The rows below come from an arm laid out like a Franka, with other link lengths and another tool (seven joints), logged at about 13 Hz.
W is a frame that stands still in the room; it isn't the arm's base.
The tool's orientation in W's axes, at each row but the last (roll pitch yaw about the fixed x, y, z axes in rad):
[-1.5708, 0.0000, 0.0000]
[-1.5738, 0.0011, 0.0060]
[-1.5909, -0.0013, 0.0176]
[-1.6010, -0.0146, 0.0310]
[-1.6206, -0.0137, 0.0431]
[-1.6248, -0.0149, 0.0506]
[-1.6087, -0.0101, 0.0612]
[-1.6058, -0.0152, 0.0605]
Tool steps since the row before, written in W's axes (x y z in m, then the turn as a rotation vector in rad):
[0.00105, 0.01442, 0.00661, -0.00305, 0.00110, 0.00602]
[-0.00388, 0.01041, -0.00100, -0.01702, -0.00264, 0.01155]
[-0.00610, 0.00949, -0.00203, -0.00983, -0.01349, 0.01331]
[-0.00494, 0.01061, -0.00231, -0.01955, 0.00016, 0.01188]
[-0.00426, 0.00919, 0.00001, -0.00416, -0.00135, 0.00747]
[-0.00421, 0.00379, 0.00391, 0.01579, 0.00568, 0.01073]
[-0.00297, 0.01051, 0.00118, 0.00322, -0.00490, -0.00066]
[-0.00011, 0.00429, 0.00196, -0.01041, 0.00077, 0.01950]
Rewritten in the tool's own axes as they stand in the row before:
[0.00105, -0.00661, 0.01442, -0.00305, -0.00602, 0.00110]
[-0.00382, 0.00097, 0.01044, -0.01705, -0.01152, -0.00257]
[-0.00593, 0.00183, 0.00963, -0.01005, -0.01305, -0.01358]
[-0.00464, 0.00192, 0.01082, -0.01936, -0.01218, 0.00040]
[-0.00386, -0.00053, 0.00935, -0.00411, -0.00746, -0.00154]
[-0.00395, -0.00418, 0.00378, 0.01622, -0.01074, 0.00430]
[-0.00231, -0.00161, 0.01062, 0.00291, 0.00088, -0.00506]
[0.00018, -0.00211, 0.00422, -0.01005, -0.01969, 0.00071]

